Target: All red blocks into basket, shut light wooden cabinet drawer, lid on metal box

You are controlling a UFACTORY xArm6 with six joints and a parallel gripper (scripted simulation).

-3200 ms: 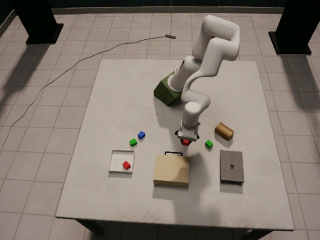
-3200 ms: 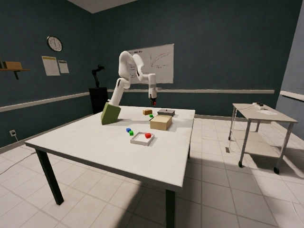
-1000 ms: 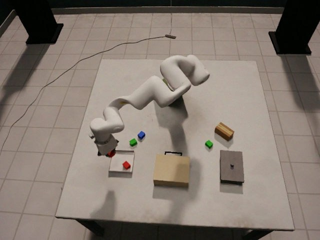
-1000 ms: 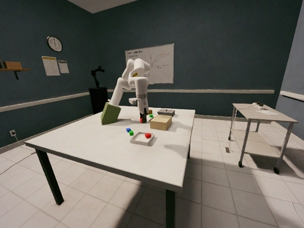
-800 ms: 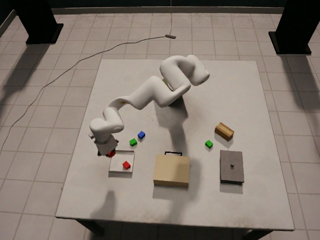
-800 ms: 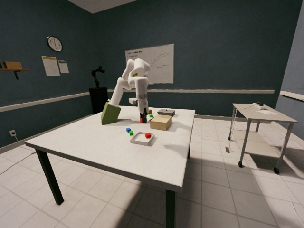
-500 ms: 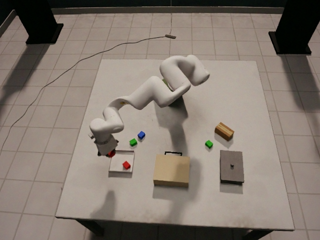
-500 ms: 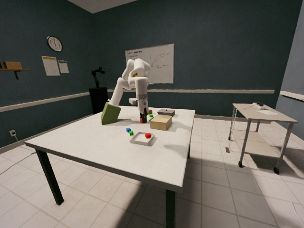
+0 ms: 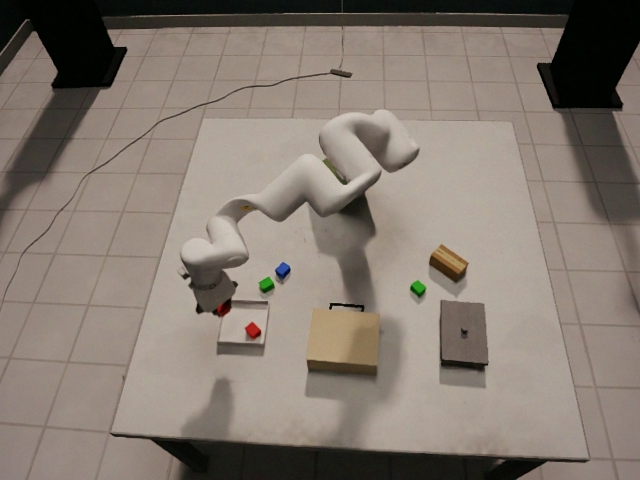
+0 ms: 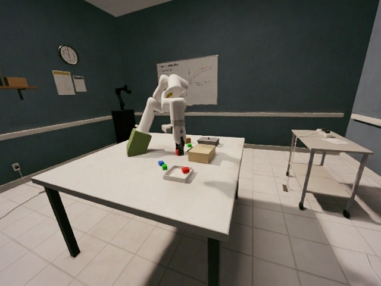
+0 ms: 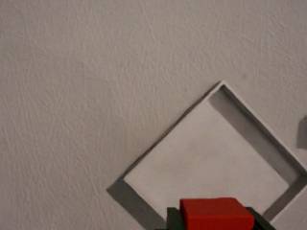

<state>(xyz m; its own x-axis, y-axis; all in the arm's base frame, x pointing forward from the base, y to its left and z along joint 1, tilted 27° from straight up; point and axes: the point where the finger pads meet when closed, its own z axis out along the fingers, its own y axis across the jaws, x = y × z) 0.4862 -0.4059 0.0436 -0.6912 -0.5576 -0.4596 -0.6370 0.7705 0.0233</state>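
Right now my hand is 170 mm above the white basket, 30 mm to the right of it and 30 mm past it. Round my hand: blue block: 220 mm behind, 160 mm below, 140 mm to the left; then light wooden cabinet: 340 mm to the left, 140 mm below, 30 mm ahead; then drawer: 340 mm to the left, 140 mm below, 20 mm ahead.
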